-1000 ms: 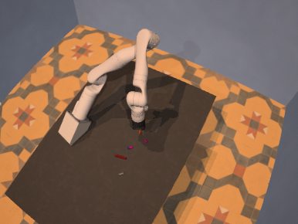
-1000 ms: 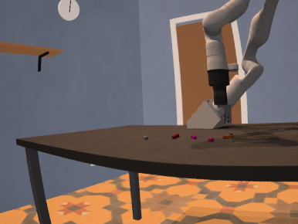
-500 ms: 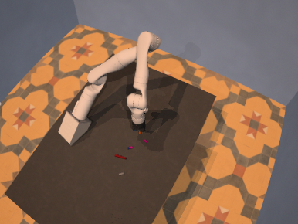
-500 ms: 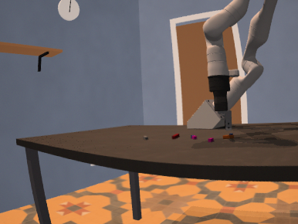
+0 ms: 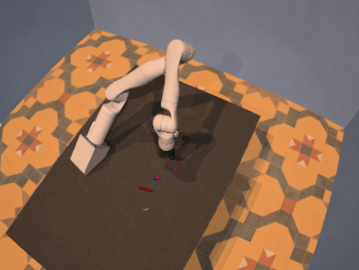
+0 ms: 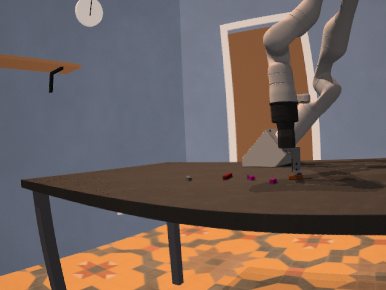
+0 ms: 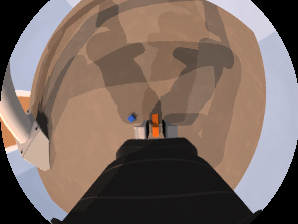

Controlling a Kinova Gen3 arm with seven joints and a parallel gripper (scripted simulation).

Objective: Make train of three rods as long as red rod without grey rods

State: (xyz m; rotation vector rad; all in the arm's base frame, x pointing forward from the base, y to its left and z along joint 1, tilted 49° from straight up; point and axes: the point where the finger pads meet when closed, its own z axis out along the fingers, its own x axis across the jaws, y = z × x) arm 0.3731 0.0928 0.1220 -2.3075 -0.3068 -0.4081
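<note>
The orange rod is 3 cm below my hand. Also, from my hand: red rod (22 cm to the right, 3 cm below, 1 cm behind); then grey rod (31 cm to the right, 5 cm ahead, 3 cm below).
</note>
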